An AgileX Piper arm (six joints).
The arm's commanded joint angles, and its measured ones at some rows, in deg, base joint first. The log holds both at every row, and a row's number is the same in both.
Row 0, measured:
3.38, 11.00, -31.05, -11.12, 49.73, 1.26
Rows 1 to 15, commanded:
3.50, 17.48, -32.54, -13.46, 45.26, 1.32
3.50, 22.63, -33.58, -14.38, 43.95, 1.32
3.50, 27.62, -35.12, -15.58, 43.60, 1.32
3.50, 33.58, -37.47, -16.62, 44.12, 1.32
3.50, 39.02, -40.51, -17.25, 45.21, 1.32
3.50, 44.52, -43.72, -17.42, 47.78, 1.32
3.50, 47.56, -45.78, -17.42, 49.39, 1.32
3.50, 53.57, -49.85, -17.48, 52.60, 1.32
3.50, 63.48, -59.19, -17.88, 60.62, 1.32
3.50, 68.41, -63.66, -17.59, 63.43, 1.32
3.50, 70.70, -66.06, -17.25, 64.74, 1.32
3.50, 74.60, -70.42, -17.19, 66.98, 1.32
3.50, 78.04, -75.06, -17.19, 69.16, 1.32
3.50, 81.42, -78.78, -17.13, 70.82, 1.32
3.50, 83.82, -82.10, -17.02, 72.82, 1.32
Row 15, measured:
3.38, 80.62, -77.86, -17.07, 68.87, 1.26
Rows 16 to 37, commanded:
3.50, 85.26, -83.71, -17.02, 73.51, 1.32
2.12, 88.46, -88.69, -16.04, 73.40, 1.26
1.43, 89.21, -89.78, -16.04, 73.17, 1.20
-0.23, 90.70, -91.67, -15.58, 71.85, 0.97
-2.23, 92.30, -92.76, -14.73, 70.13, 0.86
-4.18, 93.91, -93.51, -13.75, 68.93, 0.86
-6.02, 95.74, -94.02, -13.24, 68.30, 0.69
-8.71, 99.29, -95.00, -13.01, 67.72, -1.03
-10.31, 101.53, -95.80, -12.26, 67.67, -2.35
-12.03, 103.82, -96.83, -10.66, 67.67, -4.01
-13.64, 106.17, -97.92, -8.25, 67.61, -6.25
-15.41, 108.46, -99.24, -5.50, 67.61, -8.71
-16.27, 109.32, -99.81, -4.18, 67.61, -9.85
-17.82, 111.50, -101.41, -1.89, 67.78, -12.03
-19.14, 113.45, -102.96, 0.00, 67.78, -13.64
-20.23, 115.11, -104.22, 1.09, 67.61, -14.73
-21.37, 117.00, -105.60, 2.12, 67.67, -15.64
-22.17, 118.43, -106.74, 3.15, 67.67, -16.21
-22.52, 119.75, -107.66, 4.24, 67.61, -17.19
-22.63, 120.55, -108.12, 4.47, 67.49, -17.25
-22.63, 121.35, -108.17, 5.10, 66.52, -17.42
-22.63, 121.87, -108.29, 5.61, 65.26, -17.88
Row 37, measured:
-22.40, 121.07, -107.95, 4.41, 66.92, -16.79
